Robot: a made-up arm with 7 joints. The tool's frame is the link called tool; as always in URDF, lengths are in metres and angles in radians. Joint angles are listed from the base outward.
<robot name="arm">
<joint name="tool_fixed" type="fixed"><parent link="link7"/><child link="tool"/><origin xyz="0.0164 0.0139 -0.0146" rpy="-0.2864 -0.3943 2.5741"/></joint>
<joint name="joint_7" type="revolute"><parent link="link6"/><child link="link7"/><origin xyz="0.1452 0.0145 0.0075" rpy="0 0 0"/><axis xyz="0 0 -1"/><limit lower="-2.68" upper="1.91"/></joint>
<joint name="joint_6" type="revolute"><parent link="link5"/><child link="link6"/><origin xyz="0.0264 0.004 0.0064" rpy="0 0 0"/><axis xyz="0 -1 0"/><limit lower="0.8" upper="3.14"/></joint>
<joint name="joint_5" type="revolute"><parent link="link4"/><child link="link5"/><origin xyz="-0.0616 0.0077 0.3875" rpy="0 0 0"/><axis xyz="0 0 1"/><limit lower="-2.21" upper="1.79"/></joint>
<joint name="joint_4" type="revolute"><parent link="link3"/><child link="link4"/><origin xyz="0.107 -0.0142 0.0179" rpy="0 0 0"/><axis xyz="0 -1 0"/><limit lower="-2.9" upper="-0.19"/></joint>
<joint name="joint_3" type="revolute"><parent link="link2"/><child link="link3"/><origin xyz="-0.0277 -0.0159 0.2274" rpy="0 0 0"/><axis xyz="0 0 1"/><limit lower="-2.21" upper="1.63"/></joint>
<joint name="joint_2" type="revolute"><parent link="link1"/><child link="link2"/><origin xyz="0.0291 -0.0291 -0.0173" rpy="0 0 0"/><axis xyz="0 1 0"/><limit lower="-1.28" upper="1.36"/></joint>
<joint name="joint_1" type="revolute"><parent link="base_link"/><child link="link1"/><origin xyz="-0.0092 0.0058 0.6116" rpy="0 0 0"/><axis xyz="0 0 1"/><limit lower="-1.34" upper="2.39"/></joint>
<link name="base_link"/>
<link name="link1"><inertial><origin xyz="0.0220 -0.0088 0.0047"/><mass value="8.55"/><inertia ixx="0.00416" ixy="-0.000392" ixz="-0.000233" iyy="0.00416" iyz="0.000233" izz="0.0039"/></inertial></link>
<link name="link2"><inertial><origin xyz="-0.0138 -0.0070 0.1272"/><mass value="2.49"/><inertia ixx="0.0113" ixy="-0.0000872" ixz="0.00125" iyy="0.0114" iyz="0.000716" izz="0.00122"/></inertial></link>
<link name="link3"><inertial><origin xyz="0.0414 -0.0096 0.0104"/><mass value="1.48"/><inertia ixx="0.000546" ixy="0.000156" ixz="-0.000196" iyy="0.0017" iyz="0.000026" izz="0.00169"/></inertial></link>
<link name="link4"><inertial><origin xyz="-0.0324 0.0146 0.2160"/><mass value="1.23"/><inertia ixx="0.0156" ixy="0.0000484" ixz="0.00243" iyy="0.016" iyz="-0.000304" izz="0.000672"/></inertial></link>
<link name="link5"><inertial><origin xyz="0.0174 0.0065 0.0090"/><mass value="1.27"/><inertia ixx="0.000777" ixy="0" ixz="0" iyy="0.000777" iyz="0" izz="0.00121"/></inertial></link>
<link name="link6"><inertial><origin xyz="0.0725 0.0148 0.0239"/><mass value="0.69"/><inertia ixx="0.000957" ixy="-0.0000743" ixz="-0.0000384" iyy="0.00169" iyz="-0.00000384" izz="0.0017"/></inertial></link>
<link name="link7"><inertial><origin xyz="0.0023 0.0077 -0.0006"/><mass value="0.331"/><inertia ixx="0.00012" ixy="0" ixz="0" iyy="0.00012" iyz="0" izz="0.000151"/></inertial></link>
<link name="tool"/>
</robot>
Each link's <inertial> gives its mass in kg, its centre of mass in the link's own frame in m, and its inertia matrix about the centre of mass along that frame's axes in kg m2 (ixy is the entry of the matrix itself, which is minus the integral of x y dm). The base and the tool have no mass. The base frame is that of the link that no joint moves.
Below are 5 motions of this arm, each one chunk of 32 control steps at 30 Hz.
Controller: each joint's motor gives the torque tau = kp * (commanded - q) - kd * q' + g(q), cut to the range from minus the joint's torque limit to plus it. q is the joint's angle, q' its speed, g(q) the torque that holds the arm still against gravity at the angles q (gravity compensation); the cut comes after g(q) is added. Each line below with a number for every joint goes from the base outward.
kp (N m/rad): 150 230 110 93 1.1 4.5 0.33
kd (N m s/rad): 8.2 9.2 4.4 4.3 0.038 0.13 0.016
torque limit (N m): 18 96 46 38 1.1 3.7 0.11
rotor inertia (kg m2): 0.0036 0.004 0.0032 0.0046 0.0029 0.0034 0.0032
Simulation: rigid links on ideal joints. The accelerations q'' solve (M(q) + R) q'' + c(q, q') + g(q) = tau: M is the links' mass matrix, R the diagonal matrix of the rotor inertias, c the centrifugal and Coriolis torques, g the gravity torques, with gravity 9.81 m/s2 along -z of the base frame. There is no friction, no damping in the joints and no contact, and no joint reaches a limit. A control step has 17 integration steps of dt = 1/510 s. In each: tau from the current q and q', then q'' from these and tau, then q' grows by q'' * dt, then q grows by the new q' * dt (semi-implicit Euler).
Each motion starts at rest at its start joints. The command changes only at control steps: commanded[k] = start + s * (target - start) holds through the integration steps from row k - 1 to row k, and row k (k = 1, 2, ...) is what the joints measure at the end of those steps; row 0 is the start. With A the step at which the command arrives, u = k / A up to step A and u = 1 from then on. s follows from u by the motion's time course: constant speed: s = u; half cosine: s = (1 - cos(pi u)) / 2; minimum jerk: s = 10 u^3 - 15 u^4 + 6 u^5; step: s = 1 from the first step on.
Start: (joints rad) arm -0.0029 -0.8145 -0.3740 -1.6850 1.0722 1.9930 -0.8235
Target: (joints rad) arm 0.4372 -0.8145 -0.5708 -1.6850 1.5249 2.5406 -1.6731
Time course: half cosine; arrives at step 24
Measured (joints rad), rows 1 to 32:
1: -0.0021 -0.8146 -0.3743 -1.6849 1.0721 1.9936 -0.8237
2: 0.0007 -0.8150 -0.3753 -1.6844 1.0719 1.9964 -0.8249
3: 0.0064 -0.8156 -0.3774 -1.6834 1.0723 2.0032 -0.8282
4: 0.0153 -0.8163 -0.3808 -1.6820 1.0742 2.0152 -0.8351
5: 0.0274 -0.8171 -0.3858 -1.6804 1.0790 2.0329 -0.8473
6: 0.0426 -0.8177 -0.3923 -1.6789 1.0876 2.0561 -0.8660
7: 0.0607 -0.8183 -0.4006 -1.6775 1.1009 2.0841 -0.8922
8: 0.0814 -0.8188 -0.4106 -1.6764 1.1193 2.1157 -0.9267
9: 0.1044 -0.8190 -0.4220 -1.6757 1.1428 2.1502 -0.9695
10: 0.1292 -0.8192 -0.4348 -1.6753 1.1712 2.1865 -1.0201
11: 0.1555 -0.8191 -0.4487 -1.6754 1.2039 2.2240 -1.0776
12: 0.1828 -0.8190 -0.4632 -1.6759 1.2403 2.2620 -1.1406
13: 0.2107 -0.8187 -0.4780 -1.6767 1.2796 2.3000 -1.2076
14: 0.2388 -0.8182 -0.4928 -1.6778 1.3209 2.3371 -1.2767
15: 0.2667 -0.8177 -0.5070 -1.6793 1.3632 2.3728 -1.3461
16: 0.2938 -0.8170 -0.5205 -1.6810 1.4055 2.4064 -1.4140
17: 0.3197 -0.8162 -0.5329 -1.6830 1.4469 2.4372 -1.4788
18: 0.3441 -0.8153 -0.5438 -1.6851 1.4862 2.4646 -1.5389
19: 0.3664 -0.8142 -0.5532 -1.6873 1.5225 2.4882 -1.5932
20: 0.3864 -0.8131 -0.5609 -1.6896 1.5549 2.5077 -1.6406
21: 0.4037 -0.8120 -0.5667 -1.6918 1.5825 2.5228 -1.6803
22: 0.4178 -0.8108 -0.5707 -1.6939 1.6049 2.5334 -1.7119
23: 0.4286 -0.8097 -0.5728 -1.6959 1.6213 2.5396 -1.7348
24: 0.4358 -0.8087 -0.5731 -1.6975 1.6314 2.5412 -1.7489
25: 0.4399 -0.8081 -0.5721 -1.6986 1.6347 2.5391 -1.7544
26: 0.4420 -0.8079 -0.5704 -1.6986 1.6308 2.5351 -1.7520
27: 0.4429 -0.8083 -0.5685 -1.6975 1.6195 2.5310 -1.7429
28: 0.4429 -0.8091 -0.5669 -1.6954 1.6016 2.5280 -1.7290
29: 0.4424 -0.8102 -0.5659 -1.6928 1.5783 2.5269 -1.7121
30: 0.4414 -0.8114 -0.5655 -1.6899 1.5516 2.5278 -1.6941
31: 0.4402 -0.8128 -0.5657 -1.6871 1.5242 2.5304 -1.6767
32: 0.4388 -0.8141 -0.5666 -1.6846 1.4985 2.5343 -1.6613

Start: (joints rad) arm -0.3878 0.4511 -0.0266 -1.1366 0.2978 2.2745 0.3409
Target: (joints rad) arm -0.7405 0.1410 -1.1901 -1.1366 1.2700 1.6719 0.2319
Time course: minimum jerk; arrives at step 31
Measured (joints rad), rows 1 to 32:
1: -0.3878 0.4511 -0.0267 -1.1366 0.2978 2.2744 0.3409
2: -0.3874 0.4509 -0.0274 -1.1368 0.2976 2.2739 0.3408
3: -0.3866 0.4502 -0.0295 -1.1374 0.2970 2.2717 0.3405
4: -0.3852 0.4489 -0.0339 -1.1383 0.2952 2.2664 0.3398
5: -0.3835 0.4465 -0.0418 -1.1397 0.2917 2.2564 0.3383
6: -0.3819 0.4429 -0.0541 -1.1414 0.2861 2.2404 0.3356
7: -0.3809 0.4378 -0.0718 -1.1432 0.2786 2.2182 0.3315
8: -0.3812 0.4312 -0.0958 -1.1451 0.2706 2.1900 0.3255
9: -0.3835 0.4230 -0.1266 -1.1468 0.2649 2.1566 0.3177
10: -0.3885 0.4134 -0.1648 -1.1482 0.2654 2.1190 0.3082
11: -0.3969 0.4025 -0.2106 -1.1493 0.2772 2.0780 0.2974
12: -0.4091 0.3904 -0.2640 -1.1502 0.3054 2.0338 0.2862
13: -0.4255 0.3774 -0.3248 -1.1511 0.3541 1.9866 0.2756
14: -0.4462 0.3634 -0.3922 -1.1522 0.4252 1.9369 0.2672
15: -0.4712 0.3484 -0.4653 -1.1540 0.5168 1.8859 0.2621
16: -0.5000 0.3324 -0.5430 -1.1566 0.6235 1.8365 0.2615
17: -0.5320 0.3151 -0.6235 -1.1603 0.7362 1.7923 0.2660
18: -0.5660 0.2964 -0.7053 -1.1649 0.8446 1.7576 0.2752
19: -0.6010 0.2761 -0.7864 -1.1696 0.9404 1.7355 0.2883
20: -0.6356 0.2541 -0.8654 -1.1736 1.0197 1.7271 0.3037
21: -0.6688 0.2306 -0.9406 -1.1757 1.0838 1.7314 0.3194
22: -0.6996 0.2061 -1.0108 -1.1750 1.1389 1.7455 0.3334
23: -0.7275 0.1815 -1.0747 -1.1711 1.1923 1.7660 0.3438
24: -0.7519 0.1579 -1.1313 -1.1642 1.2503 1.7904 0.3489
25: -0.7726 0.1365 -1.1794 -1.1548 1.3157 1.8165 0.3477
26: -0.7895 0.1183 -1.2184 -1.1443 1.3867 1.8425 0.3397
27: -0.8025 0.1041 -1.2480 -1.1341 1.4578 1.8658 0.3254
28: -0.8113 0.0942 -1.2679 -1.1254 1.5209 1.8833 0.3059
29: -0.8159 0.0889 -1.2787 -1.1194 1.5679 1.8917 0.2831
30: -0.8163 0.0879 -1.2812 -1.1167 1.5927 1.8886 0.2593
31: -0.8127 0.0909 -1.2764 -1.1170 1.5922 1.8730 0.2369
32: -0.8053 0.0973 -1.2660 -1.1198 1.5664 1.8453 0.2181

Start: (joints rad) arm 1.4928 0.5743 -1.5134 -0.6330 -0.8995 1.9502 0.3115
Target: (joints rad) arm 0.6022 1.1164 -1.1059 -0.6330 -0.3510 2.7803 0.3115
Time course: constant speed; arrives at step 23
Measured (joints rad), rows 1 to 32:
1: 1.4783 0.5810 -1.5096 -0.6213 -0.8938 1.9553 0.3118
2: 1.4541 0.5931 -1.5018 -0.6072 -0.8785 1.9762 0.3137
3: 1.4242 0.6098 -1.4898 -0.5965 -0.8514 2.0150 0.3175
4: 1.3908 0.6306 -1.4736 -0.5914 -0.8120 2.0671 0.3227
5: 1.3553 0.6555 -1.4539 -0.5915 -0.7629 2.1249 0.3284
6: 1.3187 0.6837 -1.4315 -0.5956 -0.7093 2.1809 0.3338
7: 1.2816 0.7140 -1.4074 -0.6018 -0.6577 2.2298 0.3379
8: 1.2444 0.7453 -1.3827 -0.6086 -0.6143 2.2692 0.3404
9: 1.2073 0.7762 -1.3584 -0.6150 -0.5835 2.3000 0.3411
10: 1.1700 0.8058 -1.3353 -0.6202 -0.5673 2.3252 0.3401
11: 1.1322 0.8335 -1.3141 -0.6241 -0.5645 2.3488 0.3374
12: 1.0939 0.8592 -1.2947 -0.6268 -0.5719 2.3742 0.3334
13: 1.0546 0.8828 -1.2771 -0.6285 -0.5846 2.4033 0.3285
14: 1.0145 0.9049 -1.2611 -0.6293 -0.5972 2.4363 0.3230
15: 0.9737 0.9257 -1.2462 -0.6297 -0.6047 2.4719 0.3172
16: 0.9322 0.9460 -1.2319 -0.6298 -0.6038 2.5084 0.3116
17: 0.8904 0.9661 -1.2177 -0.6299 -0.5925 2.5443 0.3065
18: 0.8485 0.9864 -1.2032 -0.6301 -0.5703 2.5790 0.3022
19: 0.8067 1.0074 -1.1881 -0.6305 -0.5383 2.6125 0.2992
20: 0.7654 1.0292 -1.1723 -0.6311 -0.4984 2.6454 0.2975
21: 0.7247 1.0518 -1.1556 -0.6318 -0.4535 2.6784 0.2974
22: 0.6847 1.0752 -1.1382 -0.6324 -0.4064 2.7123 0.2989
23: 0.6454 1.0991 -1.1202 -0.6330 -0.3602 2.7472 0.3017
24: 0.6152 1.1188 -1.1073 -0.6459 -0.3229 2.7786 0.3054
25: 0.5926 1.1331 -1.0993 -0.6636 -0.3082 2.7920 0.3088
26: 0.5756 1.1418 -1.0953 -0.6790 -0.3222 2.7834 0.3109
27: 0.5634 1.1454 -1.0950 -0.6893 -0.3638 2.7591 0.3113
28: 0.5559 1.1445 -1.0974 -0.6935 -0.4265 2.7297 0.3095
29: 0.5525 1.1402 -1.1018 -0.6923 -0.5000 2.7062 0.3057
30: 0.5528 1.1338 -1.1070 -0.6866 -0.5717 2.6960 0.3001
31: 0.5561 1.1266 -1.1120 -0.6777 -0.6289 2.7008 0.2931
32: 0.5618 1.1195 -1.1160 -0.6670 -0.6615 2.7178 0.2855

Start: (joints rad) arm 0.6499 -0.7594 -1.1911 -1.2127 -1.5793 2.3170 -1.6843
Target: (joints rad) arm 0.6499 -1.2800 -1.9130 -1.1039 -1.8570 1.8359 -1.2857
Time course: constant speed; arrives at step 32
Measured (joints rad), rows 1 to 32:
1: 0.6535 -0.7629 -1.1922 -1.2107 -1.5801 2.3183 -1.6835
2: 0.6591 -0.7699 -1.1969 -1.2085 -1.5762 2.3219 -1.6806
3: 0.6648 -0.7798 -1.2070 -1.2072 -1.5656 2.3257 -1.6748
4: 0.6697 -0.7924 -1.2228 -1.2067 -1.5508 2.3253 -1.6656
5: 0.6732 -0.8074 -1.2439 -1.2063 -1.5363 2.3165 -1.6529
6: 0.6748 -0.8246 -1.2692 -1.2053 -1.5272 2.2972 -1.6372
7: 0.6746 -0.8434 -1.2978 -1.2033 -1.5274 2.2682 -1.6191
8: 0.6726 -0.8635 -1.3284 -1.1999 -1.5393 2.2326 -1.5996
9: 0.6690 -0.8842 -1.3601 -1.1953 -1.5634 2.1946 -1.5798
10: 0.6642 -0.9052 -1.3919 -1.1896 -1.5980 2.1586 -1.5606
11: 0.6586 -0.9259 -1.4231 -1.1833 -1.6400 2.1272 -1.5428
12: 0.6527 -0.9462 -1.4532 -1.1765 -1.6851 2.1014 -1.5270
13: 0.6469 -0.9656 -1.4817 -1.1695 -1.7284 2.0807 -1.5135
14: 0.6416 -0.9841 -1.5084 -1.1627 -1.7657 2.0638 -1.5023
15: 0.6372 -1.0015 -1.5332 -1.1562 -1.7937 2.0494 -1.4931
16: 0.6339 -1.0180 -1.5562 -1.1502 -1.8107 2.0368 -1.4855
17: 0.6318 -1.0336 -1.5777 -1.1449 -1.8165 2.0255 -1.4790
18: 0.6311 -1.0486 -1.5979 -1.1404 -1.8123 2.0156 -1.4728
19: 0.6316 -1.0631 -1.6172 -1.1368 -1.8006 2.0072 -1.4665
20: 0.6332 -1.0774 -1.6360 -1.1339 -1.7846 2.0001 -1.4593
21: 0.6357 -1.0917 -1.6546 -1.1318 -1.7676 1.9938 -1.4508
22: 0.6388 -1.1061 -1.6734 -1.1302 -1.7525 1.9876 -1.4407
23: 0.6423 -1.1208 -1.6925 -1.1291 -1.7417 1.9804 -1.4288
24: 0.6459 -1.1359 -1.7123 -1.1282 -1.7369 1.9716 -1.4152
25: 0.6494 -1.1514 -1.7327 -1.1273 -1.7386 1.9606 -1.4000
26: 0.6524 -1.1673 -1.7540 -1.1263 -1.7466 1.9472 -1.3835
27: 0.6549 -1.1836 -1.7760 -1.1249 -1.7599 1.9318 -1.3661
28: 0.6566 -1.2002 -1.7988 -1.1231 -1.7770 1.9147 -1.3484
29: 0.6576 -1.2172 -1.8223 -1.1209 -1.7964 1.8965 -1.3309
30: 0.6579 -1.2343 -1.8463 -1.1181 -1.8162 1.8776 -1.3139
31: 0.6574 -1.2516 -1.8706 -1.1148 -1.8352 1.8583 -1.2978
32: 0.6563 -1.2688 -1.8951 -1.1109 -1.8525 1.8391 -1.2829

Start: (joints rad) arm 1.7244 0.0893 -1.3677 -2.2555 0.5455 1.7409 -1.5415
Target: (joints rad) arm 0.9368 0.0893 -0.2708 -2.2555 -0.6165 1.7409 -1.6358
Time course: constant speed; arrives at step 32
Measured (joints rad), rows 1 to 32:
1: 1.7107 0.0897 -1.3517 -2.2545 0.5429 1.7443 -1.5420
2: 1.6907 0.0893 -1.3271 -2.2536 0.5327 1.7509 -1.5432
3: 1.6682 0.0887 -1.2975 -2.2528 0.5123 1.7580 -1.5453
4: 1.6447 0.0884 -1.2651 -2.2522 0.4812 1.7630 -1.5483
5: 1.6213 0.0882 -1.2309 -2.2518 0.4407 1.7646 -1.5519
6: 1.5980 0.0882 -1.1955 -2.2516 0.3931 1.7625 -1.5558
7: 1.5751 0.0883 -1.1592 -2.2518 0.3413 1.7577 -1.5599
8: 1.5525 0.0885 -1.1224 -2.2524 0.2883 1.7514 -1.5638
9: 1.5299 0.0888 -1.0855 -2.2533 0.2368 1.7449 -1.5673
10: 1.5073 0.0891 -1.0486 -2.2544 0.1887 1.7394 -1.5703
11: 1.4845 0.0895 -1.0122 -2.2556 0.1452 1.7352 -1.5727
12: 1.4612 0.0898 -0.9763 -2.2566 0.1064 1.7326 -1.5747
13: 1.4375 0.0900 -0.9410 -2.2575 0.0717 1.7316 -1.5763
14: 1.4134 0.0901 -0.9064 -2.2580 0.0400 1.7318 -1.5778
15: 1.3887 0.0902 -0.8724 -2.2581 0.0099 1.7331 -1.5792
16: 1.3636 0.0901 -0.8390 -2.2579 -0.0200 1.7351 -1.5810
17: 1.3382 0.0899 -0.8059 -2.2574 -0.0507 1.7374 -1.5831
18: 1.3126 0.0896 -0.7731 -2.2567 -0.0830 1.7398 -1.5857
19: 1.2869 0.0893 -0.7403 -2.2561 -0.1172 1.7419 -1.5890
20: 1.2613 0.0891 -0.7074 -2.2554 -0.1533 1.7434 -1.5928
21: 1.2358 0.0889 -0.6742 -2.2550 -0.1909 1.7442 -1.5971
22: 1.2104 0.0887 -0.6408 -2.2547 -0.2297 1.7442 -1.6017
23: 1.1853 0.0887 -0.6070 -2.2546 -0.2690 1.7436 -1.6065
24: 1.1605 0.0887 -0.5729 -2.2547 -0.3084 1.7425 -1.6112
25: 1.1359 0.0888 -0.5385 -2.2549 -0.3474 1.7412 -1.6156
26: 1.1115 0.0890 -0.5038 -2.2553 -0.3857 1.7400 -1.6197
27: 1.0872 0.0892 -0.4689 -2.2557 -0.4231 1.7389 -1.6232
28: 1.0631 0.0894 -0.4340 -2.2562 -0.4596 1.7382 -1.6263
29: 1.0390 0.0896 -0.3990 -2.2565 -0.4952 1.7380 -1.6287
30: 1.0148 0.0897 -0.3641 -2.2567 -0.5301 1.7382 -1.6308
31: 0.9906 0.0897 -0.3294 -2.2569 -0.5645 1.7388 -1.6325
32: 0.9663 0.0898 -0.2947 -2.2569 -0.5988 1.7396 -1.6341

